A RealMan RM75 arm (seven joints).
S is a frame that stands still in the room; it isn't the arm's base.
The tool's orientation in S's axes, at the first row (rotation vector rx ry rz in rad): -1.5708, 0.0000, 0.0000
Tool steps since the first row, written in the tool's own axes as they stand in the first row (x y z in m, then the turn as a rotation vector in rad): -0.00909, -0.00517, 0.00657, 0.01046, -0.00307, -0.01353; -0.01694, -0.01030, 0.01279, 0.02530, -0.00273, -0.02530; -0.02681, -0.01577, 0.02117, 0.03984, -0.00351, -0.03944; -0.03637, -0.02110, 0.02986, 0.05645, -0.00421, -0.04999; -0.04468, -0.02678, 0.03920, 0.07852, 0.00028, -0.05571; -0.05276, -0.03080, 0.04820, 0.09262, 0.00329, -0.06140; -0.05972, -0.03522, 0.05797, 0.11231, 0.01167, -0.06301; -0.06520, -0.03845, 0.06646, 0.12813, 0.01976, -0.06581; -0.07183, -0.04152, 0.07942, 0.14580, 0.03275, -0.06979
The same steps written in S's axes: -0.00909, 0.00657, 0.00517, 0.01046, -0.01353, 0.00307; -0.01694, 0.01279, 0.01030, 0.02530, -0.02530, 0.00273; -0.02681, 0.02117, 0.01577, 0.03984, -0.03944, 0.00351; -0.03637, 0.02986, 0.02110, 0.05645, -0.04999, 0.00421; -0.04468, 0.03920, 0.02678, 0.07852, -0.05571, -0.00028; -0.05276, 0.04820, 0.03080, 0.09262, -0.06140, -0.00329; -0.05972, 0.05797, 0.03522, 0.11231, -0.06301, -0.01167; -0.06520, 0.06646, 0.03845, 0.12813, -0.06581, -0.01976; -0.07183, 0.07942, 0.04152, 0.14580, -0.06979, -0.03275
